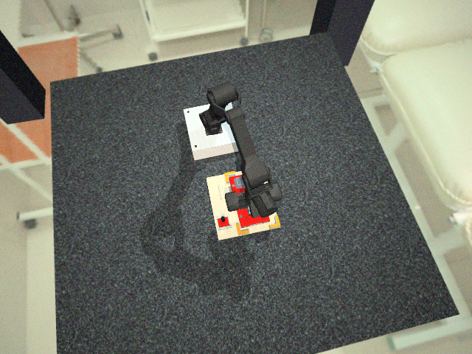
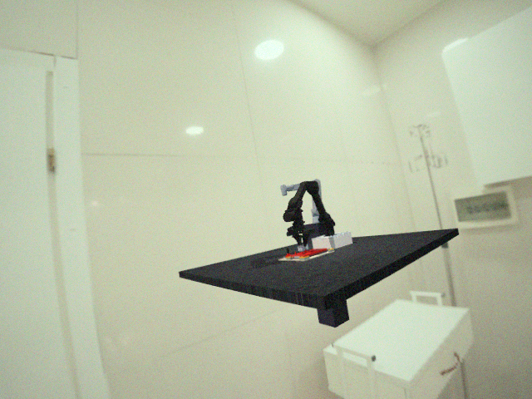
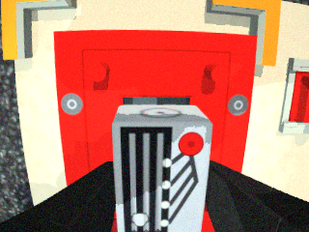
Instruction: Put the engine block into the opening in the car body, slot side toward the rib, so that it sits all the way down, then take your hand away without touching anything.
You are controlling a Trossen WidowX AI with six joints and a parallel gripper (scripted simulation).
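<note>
Right now the engine block is 10 mm below my gripper tip.
</note>
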